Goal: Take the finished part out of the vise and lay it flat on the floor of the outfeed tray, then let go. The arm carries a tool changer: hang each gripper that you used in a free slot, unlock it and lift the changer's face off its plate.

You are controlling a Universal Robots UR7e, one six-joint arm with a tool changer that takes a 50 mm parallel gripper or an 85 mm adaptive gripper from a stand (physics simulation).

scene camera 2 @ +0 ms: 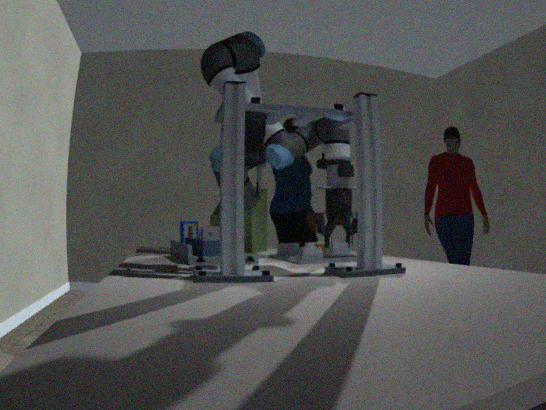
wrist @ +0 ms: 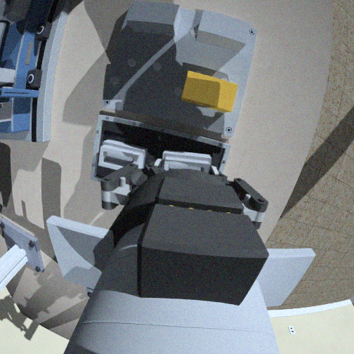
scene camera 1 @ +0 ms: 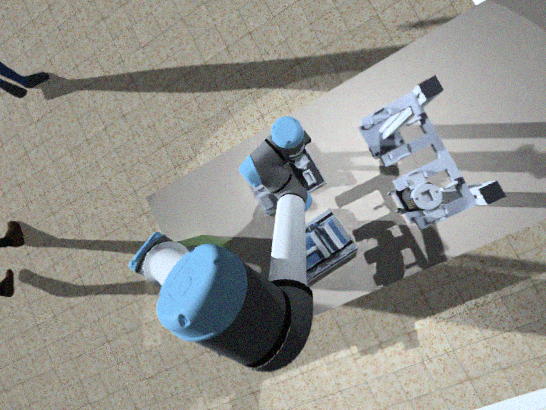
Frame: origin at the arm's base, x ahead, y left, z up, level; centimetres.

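Seen in the pictures: hand, its tool point: (scene camera 2: 338, 182).
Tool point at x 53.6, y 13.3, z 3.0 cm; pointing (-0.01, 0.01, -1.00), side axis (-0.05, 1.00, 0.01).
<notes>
Offsets run from my tool point to a thing's middle. "*": to the spot under its first point.
My gripper (scene camera 2: 340, 242) (wrist: 186, 166) points down over the dark outfeed tray @[* dz -20.5, dx +4.8, dy -8.3 cm] (scene camera 1: 319, 170) (wrist: 165, 131). It is shut on the finished part (wrist: 186, 159), a pale stepped block between its fingertips in the wrist view. The part is level inside the tray's walls, at the right side. Its underside is hidden, so I cannot tell whether it touches the floor. A second pale part (wrist: 122, 154) with a recess lies to its left in the tray. What looks like the vise @[dz -16.8, dx -14.9, dy -33.1 cm] (scene camera 1: 340, 230) (wrist: 22, 112) is blue and grey, apart from the tray.
The gripper stand (scene camera 1: 446, 157) (scene camera 2: 233, 175) has a round changer plate @[* dz +13.0, dx +19.9, dy -31.9 cm] (scene camera 1: 426, 196) hanging in one slot. A grey plate (wrist: 240, 80) with raised blocks and a yellow block (wrist: 209, 91) borders the tray. Two people (scene camera 2: 291, 190) (scene camera 2: 452, 185) stand beyond the table.
</notes>
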